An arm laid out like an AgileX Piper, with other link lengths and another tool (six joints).
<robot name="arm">
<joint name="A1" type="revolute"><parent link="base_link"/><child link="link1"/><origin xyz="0.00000 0.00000 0.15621" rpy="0.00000 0.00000 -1.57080"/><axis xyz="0 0 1"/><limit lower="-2.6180" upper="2.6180"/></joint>
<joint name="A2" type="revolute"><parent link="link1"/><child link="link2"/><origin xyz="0.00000 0.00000 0.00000" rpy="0.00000 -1.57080 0.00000"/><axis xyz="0 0 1"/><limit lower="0.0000" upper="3.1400"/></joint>
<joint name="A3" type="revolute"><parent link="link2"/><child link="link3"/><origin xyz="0.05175 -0.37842 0.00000"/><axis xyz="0 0 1"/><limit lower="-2.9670" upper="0.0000"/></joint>
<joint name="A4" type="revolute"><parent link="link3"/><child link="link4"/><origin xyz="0.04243 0.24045 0.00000" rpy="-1.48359 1.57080 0.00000"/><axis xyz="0 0 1"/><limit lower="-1.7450" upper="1.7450"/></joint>
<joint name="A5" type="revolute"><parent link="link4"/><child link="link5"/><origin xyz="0.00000 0.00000 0.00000" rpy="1.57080 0.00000 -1.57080"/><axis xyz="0 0 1"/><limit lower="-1.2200" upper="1.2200"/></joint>
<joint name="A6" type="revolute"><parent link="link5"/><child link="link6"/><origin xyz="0.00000 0.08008 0.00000" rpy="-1.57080 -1.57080 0.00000"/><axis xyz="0 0 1"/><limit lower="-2.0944" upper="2.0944"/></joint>
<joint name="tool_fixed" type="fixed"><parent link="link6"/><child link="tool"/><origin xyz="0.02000 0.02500 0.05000" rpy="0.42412 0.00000 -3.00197"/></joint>
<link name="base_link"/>
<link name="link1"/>
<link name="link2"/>
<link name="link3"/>
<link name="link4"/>
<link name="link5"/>
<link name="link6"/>
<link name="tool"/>
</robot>
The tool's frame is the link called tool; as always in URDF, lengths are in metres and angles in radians.
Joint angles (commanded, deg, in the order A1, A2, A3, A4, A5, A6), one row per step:
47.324 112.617 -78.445 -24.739 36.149 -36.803
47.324 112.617 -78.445 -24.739 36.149 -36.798
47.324 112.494 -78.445 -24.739 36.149 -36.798
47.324 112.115 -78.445 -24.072 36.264 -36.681
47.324 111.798 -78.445 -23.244 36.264 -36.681
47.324 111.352 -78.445 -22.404 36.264 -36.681
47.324 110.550 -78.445 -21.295 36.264 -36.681
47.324 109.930 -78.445 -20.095 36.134 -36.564
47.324 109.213 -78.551 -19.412 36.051 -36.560
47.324 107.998 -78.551 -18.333 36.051 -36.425
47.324 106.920 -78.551 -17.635 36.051 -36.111
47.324 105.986 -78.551 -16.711 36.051 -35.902
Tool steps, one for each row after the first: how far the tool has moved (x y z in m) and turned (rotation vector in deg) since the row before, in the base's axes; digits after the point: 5 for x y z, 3 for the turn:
0.00000 0.00000 0.00000 0.002 0.001 -0.004
-0.00016 -0.00017 0.00102 0.090 -0.083 0.000
-0.00121 -0.00012 0.00305 0.639 0.246 -0.464
-0.00125 0.00029 0.00262 0.726 0.320 -0.395
-0.00144 0.00010 0.00369 0.830 0.242 -0.396
-0.00224 -0.00024 0.00664 1.256 0.180 -0.512
-0.00196 0.00038 0.00533 1.341 0.324 -0.600
-0.00147 -0.00017 0.00655 1.089 -0.150 -0.278
-0.00303 -0.00117 0.01004 1.620 -0.073 -0.571
-0.00249 -0.00134 0.00890 1.376 -0.182 -0.546
-0.00257 -0.00099 0.00771 1.365 0.049 -0.534

